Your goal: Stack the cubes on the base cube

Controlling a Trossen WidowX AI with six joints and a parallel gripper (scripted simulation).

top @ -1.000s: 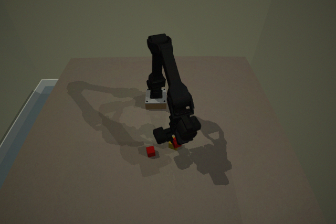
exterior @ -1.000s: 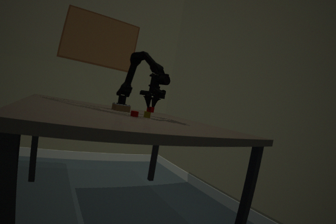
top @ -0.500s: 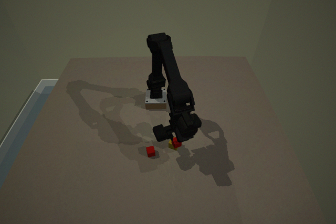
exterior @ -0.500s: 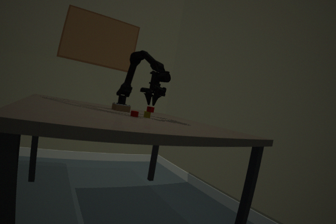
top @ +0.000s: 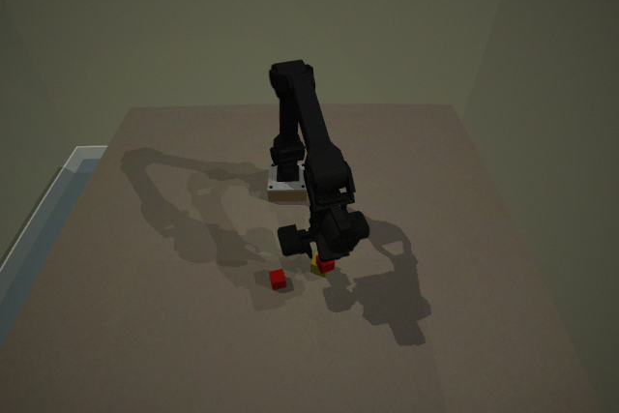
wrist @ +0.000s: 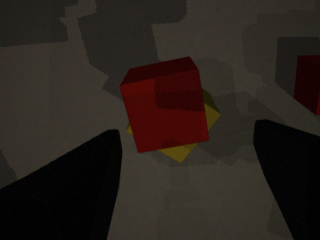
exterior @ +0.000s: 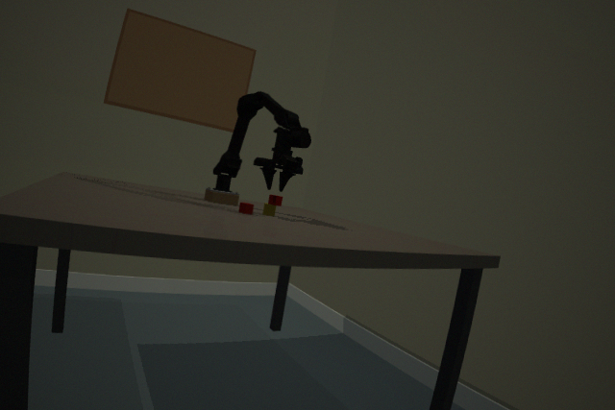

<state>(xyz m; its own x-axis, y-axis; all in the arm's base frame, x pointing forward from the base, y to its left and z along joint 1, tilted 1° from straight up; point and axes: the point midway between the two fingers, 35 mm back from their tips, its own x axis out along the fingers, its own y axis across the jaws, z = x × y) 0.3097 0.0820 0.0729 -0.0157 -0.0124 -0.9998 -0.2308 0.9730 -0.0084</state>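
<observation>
Right now my gripper tip is 2 cm past the yellow base cube and 7 cm above it.
</observation>
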